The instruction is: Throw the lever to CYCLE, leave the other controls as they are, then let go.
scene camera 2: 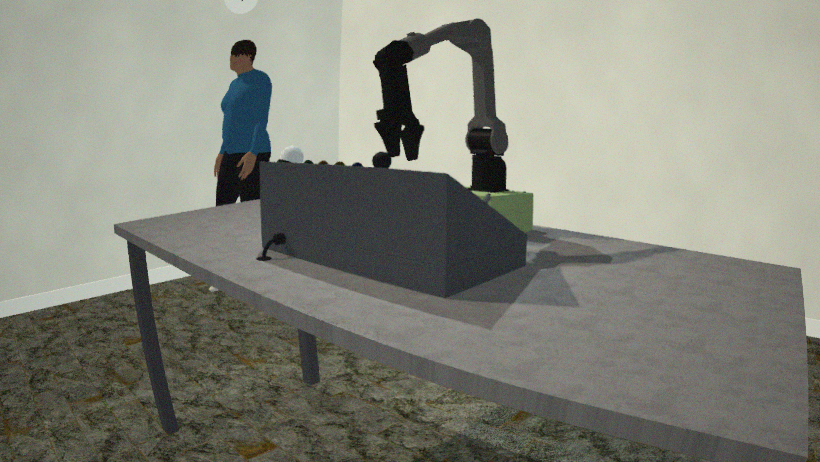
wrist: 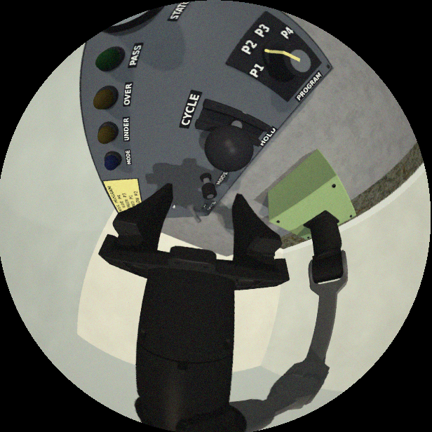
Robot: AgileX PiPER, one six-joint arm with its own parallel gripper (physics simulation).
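Note:
The lever's black ball knob point(scene camera 2: 381, 159) point(wrist: 229, 148) stands over its dark slot, which runs between the CYCLE label point(wrist: 190, 110) and the HOLD label point(wrist: 267, 136). In the wrist view its shaft point(wrist: 237, 124) shows near the middle of the slot; the knob hides part of the slot. My gripper point(scene camera 2: 402, 156) point(wrist: 203, 194) is open, with nothing between its fingers. Its fingertips are beside the knob, on the arm-base side in the scene view, and one finger overlaps the knob's edge there. Whether they touch cannot be told.
The grey console point(scene camera 2: 355, 218) point(wrist: 165, 110) also bears the PROGRAM knob point(wrist: 282, 65), a small MODE toggle point(wrist: 208, 186), a green lamp point(wrist: 110, 58), amber lamps, a blue button point(wrist: 112, 160) and a white dome point(scene camera 2: 292, 153). The green base block point(scene camera 2: 510, 209) point(wrist: 305, 192) stands behind. A person point(scene camera 2: 246, 114) stands beyond the table.

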